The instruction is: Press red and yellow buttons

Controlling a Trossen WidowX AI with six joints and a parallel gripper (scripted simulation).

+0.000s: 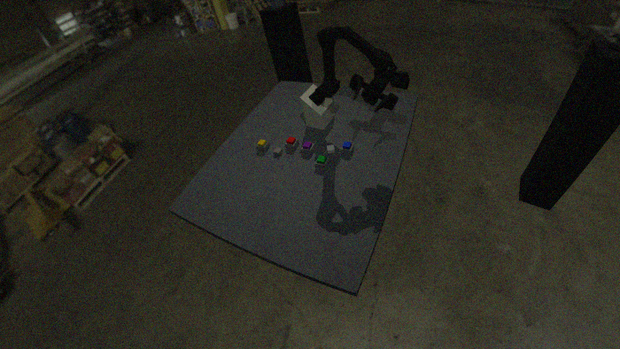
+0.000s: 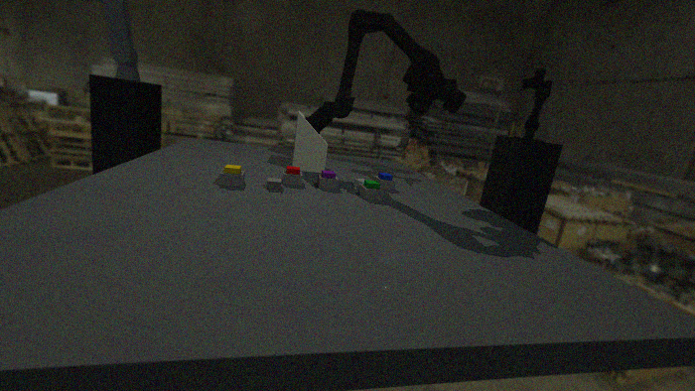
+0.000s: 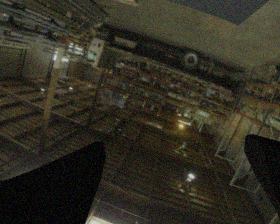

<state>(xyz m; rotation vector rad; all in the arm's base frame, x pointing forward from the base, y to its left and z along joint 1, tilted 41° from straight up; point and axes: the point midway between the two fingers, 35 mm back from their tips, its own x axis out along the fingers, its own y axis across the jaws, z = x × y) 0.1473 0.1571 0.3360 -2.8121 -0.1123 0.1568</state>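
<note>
Now: the red button 36 cm to the right of my gripper tip, 26 cm below it and 4 cm ahead of it. Also, from my gripper tip: green button (26 cm below, 17 cm to the right, 9 cm ahead); then white block (28 cm below, 18 cm to the right); then blue button (26 cm below, 11 cm to the right, 3 cm behind).
</note>
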